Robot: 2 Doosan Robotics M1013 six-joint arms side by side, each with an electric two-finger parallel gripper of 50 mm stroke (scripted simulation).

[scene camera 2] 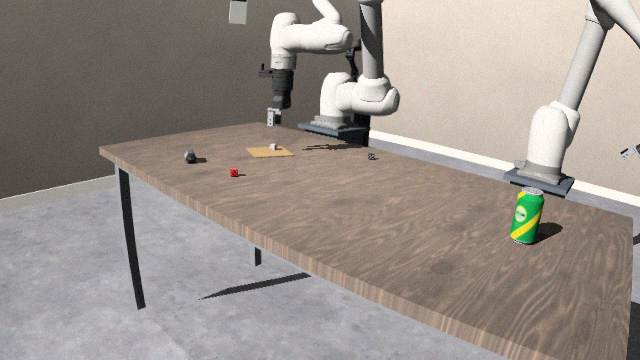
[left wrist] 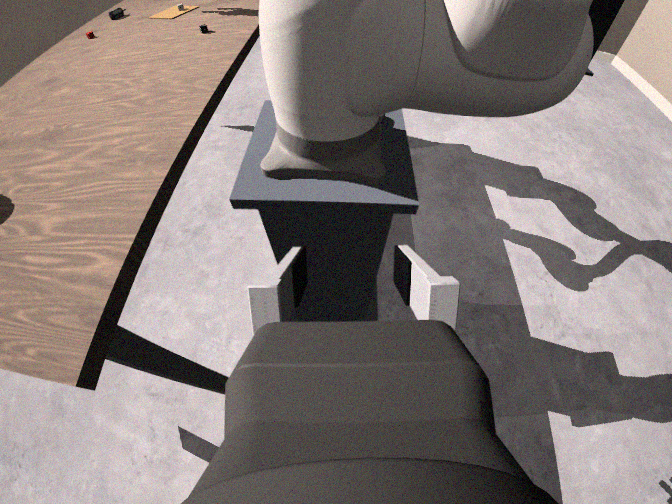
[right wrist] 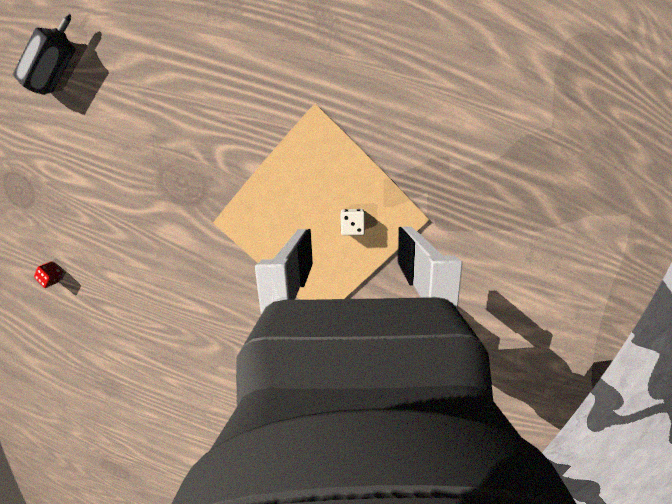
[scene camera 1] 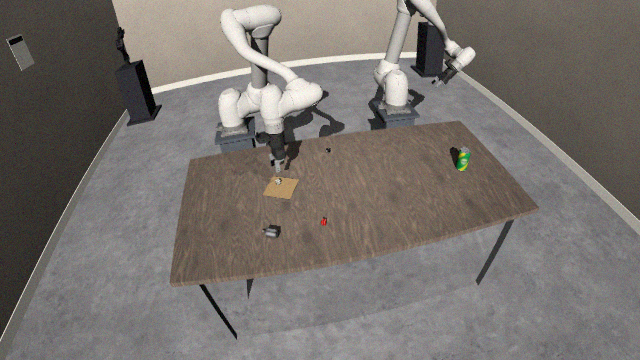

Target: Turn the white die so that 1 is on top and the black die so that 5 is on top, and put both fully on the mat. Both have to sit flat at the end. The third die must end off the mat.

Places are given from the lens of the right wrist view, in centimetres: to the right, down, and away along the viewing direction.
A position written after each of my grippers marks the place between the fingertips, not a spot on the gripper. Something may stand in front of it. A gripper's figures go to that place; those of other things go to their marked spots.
my right gripper (right wrist: 354, 246): 1, 0, 17
tan mat (right wrist: 316, 171): -2, -7, 24
